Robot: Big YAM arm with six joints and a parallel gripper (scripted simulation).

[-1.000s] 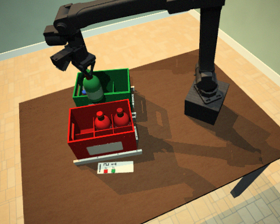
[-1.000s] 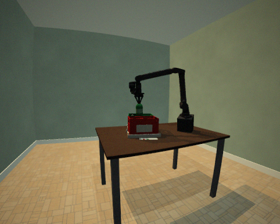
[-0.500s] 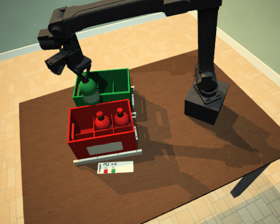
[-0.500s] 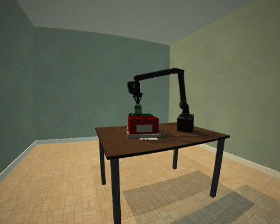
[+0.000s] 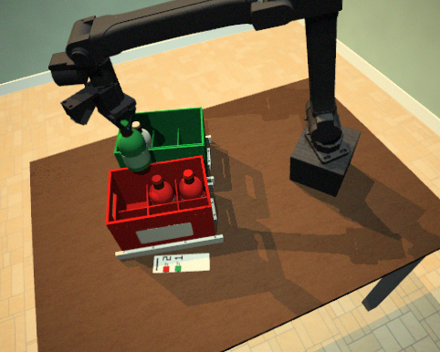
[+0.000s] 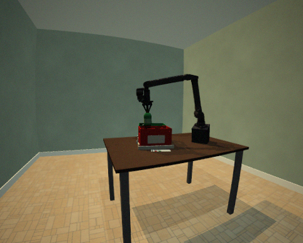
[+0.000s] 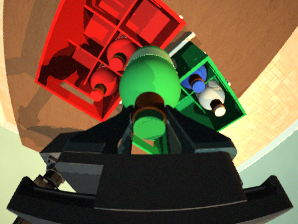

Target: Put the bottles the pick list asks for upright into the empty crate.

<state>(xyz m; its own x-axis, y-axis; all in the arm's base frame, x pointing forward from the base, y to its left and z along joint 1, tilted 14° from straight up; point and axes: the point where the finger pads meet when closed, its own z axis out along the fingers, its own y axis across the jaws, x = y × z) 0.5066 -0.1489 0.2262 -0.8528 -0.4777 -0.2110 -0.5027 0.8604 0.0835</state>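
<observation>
Right now my hand is 60 mm above the green bottle. Also, from my hand: blue-capped bottle: 110 mm to the right, 230 mm below; then red crate: 40 mm behind, 100 mm to the left, 240 mm below; then red bottle: 130 mm behind, 70 mm to the left, 230 mm below.
</observation>
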